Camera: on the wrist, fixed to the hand. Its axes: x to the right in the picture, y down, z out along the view.
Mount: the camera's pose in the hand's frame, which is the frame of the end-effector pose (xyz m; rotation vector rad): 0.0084 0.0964 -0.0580 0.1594 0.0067 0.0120
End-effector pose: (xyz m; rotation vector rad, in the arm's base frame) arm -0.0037 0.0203 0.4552 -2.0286 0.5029 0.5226
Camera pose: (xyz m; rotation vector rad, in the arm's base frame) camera -0.0399 -0.0765 0.4100 -1.8768 0.5439 0.4681
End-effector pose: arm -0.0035 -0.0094 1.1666 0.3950 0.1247 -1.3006
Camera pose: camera 0.0983 0.0237 1.1309 0.5353 0.0241 -1.3016
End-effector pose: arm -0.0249 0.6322 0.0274 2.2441 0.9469 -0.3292
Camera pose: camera 0.0478 0.6262 0.1134 2.3955 0.9393 -0.4047
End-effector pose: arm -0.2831 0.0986 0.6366 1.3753 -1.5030 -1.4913
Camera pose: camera -0.2554 0.0554 0.7371 1.4579 -1.6530 -1.3830
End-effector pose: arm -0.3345 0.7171 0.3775 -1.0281 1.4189 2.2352
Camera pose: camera -0.3733 0.6203 0.4205 -0.9776 1.5808 2.0890
